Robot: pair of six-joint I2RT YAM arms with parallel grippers.
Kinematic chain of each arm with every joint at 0, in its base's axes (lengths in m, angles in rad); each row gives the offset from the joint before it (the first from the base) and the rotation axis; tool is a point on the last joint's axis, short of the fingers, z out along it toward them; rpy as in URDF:
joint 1: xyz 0 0 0.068 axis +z
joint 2: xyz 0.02 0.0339 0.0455 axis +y
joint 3: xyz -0.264 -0.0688 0 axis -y
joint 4: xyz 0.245 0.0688 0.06 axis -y
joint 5: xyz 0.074 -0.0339 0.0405 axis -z
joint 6: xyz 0.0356 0 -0.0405 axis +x
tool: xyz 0 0 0 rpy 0 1.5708 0
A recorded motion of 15 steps. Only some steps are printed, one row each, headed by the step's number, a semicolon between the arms.
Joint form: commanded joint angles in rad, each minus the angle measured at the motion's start. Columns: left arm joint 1, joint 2, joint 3, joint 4, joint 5, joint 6; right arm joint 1, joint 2, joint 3, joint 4, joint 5, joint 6.
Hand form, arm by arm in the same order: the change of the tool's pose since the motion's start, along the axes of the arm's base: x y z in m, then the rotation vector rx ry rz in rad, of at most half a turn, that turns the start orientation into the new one. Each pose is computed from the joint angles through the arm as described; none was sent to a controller.
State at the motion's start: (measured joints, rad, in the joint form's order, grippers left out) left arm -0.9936 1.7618 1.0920 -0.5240 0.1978 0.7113; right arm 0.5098 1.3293 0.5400 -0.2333 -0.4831 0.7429
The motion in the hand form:
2: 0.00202 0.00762 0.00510 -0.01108 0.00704 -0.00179; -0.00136 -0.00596 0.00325 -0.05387 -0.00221 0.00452
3: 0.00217 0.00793 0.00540 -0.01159 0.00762 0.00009; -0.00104 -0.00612 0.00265 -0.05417 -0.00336 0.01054
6: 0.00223 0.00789 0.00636 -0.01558 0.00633 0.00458; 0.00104 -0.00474 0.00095 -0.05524 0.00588 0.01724
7: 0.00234 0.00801 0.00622 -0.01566 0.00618 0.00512; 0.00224 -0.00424 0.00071 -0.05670 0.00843 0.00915
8: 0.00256 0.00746 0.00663 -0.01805 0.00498 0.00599; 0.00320 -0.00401 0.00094 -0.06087 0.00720 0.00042
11: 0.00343 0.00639 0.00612 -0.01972 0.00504 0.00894; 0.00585 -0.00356 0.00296 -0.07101 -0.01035 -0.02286
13: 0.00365 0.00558 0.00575 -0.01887 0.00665 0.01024; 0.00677 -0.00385 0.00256 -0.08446 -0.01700 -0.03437
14: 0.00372 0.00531 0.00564 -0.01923 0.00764 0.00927; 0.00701 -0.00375 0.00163 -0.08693 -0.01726 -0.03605
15: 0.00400 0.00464 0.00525 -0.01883 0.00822 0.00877; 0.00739 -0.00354 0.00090 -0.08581 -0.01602 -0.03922
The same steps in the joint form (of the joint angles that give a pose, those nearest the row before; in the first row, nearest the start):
2: 0.0195 -0.0275 -0.0118 -0.0136 0.0190 0.0157; -0.0159 -0.0185 0.0150 -0.0787 0.0315 -0.0469
3: 0.0204 -0.0287 -0.0120 -0.0142 0.0194 0.0145; -0.0176 -0.0151 0.0151 -0.0781 0.0284 -0.0549
6: 0.0204 -0.0315 -0.0120 -0.0120 0.0188 0.0098; -0.0174 0.0044 0.0231 -0.0774 0.0224 -0.0592
7: 0.0209 -0.0315 -0.0126 -0.0112 0.0187 0.0097; -0.0174 0.0104 0.0264 -0.0740 0.0265 -0.0513
8: 0.0205 -0.0309 -0.0107 -0.0096 0.0185 0.0084; -0.0174 0.0129 0.0294 -0.0723 0.0345 -0.0451
11: 0.0208 -0.0258 -0.0072 -0.0061 0.0185 0.0055; -0.0174 0.0126 0.0361 -0.0628 0.0608 -0.0325
13: 0.0200 -0.0220 -0.0041 -0.0065 0.0185 0.0032; -0.0178 0.0152 0.0371 -0.0605 0.0794 -0.0301
14: 0.0199 -0.0208 -0.0031 -0.0066 0.0197 0.0036; -0.0175 0.0188 0.0358 -0.0562 0.0824 -0.0294
15: 0.0195 -0.0174 -0.0006 -0.0064 0.0200 0.0036; -0.0174 0.0224 0.0348 -0.0505 0.0826 -0.0255

